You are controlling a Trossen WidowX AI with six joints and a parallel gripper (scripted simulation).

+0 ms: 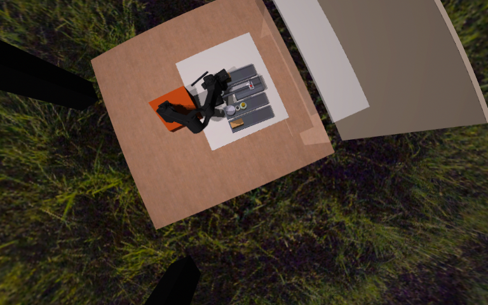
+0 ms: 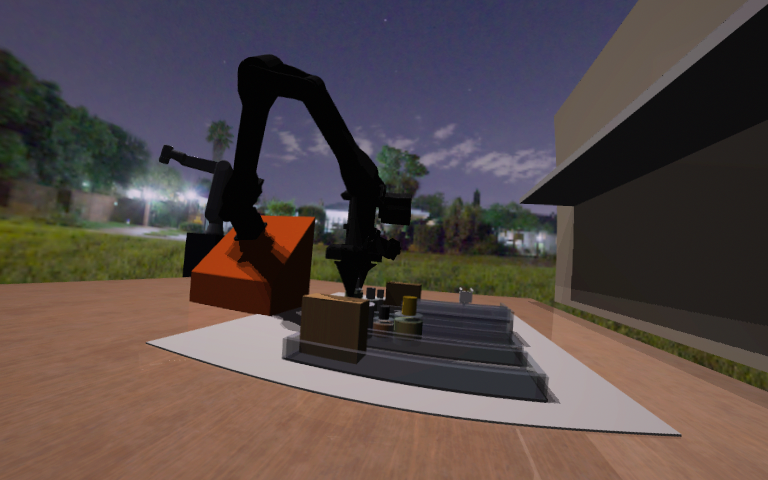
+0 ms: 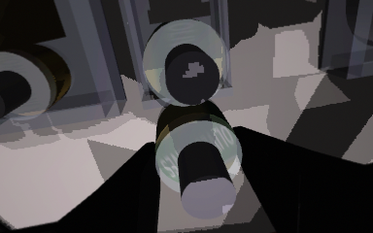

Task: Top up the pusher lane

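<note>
My gripper tip is 11 cm short of the white mat and 5 cm above it. Round my gripper tip: sprung lane 18 cm ahead, 5 cm to the right, 3 cm below; pusher plate 14 cm ahead, 5 cm to the right.
</note>
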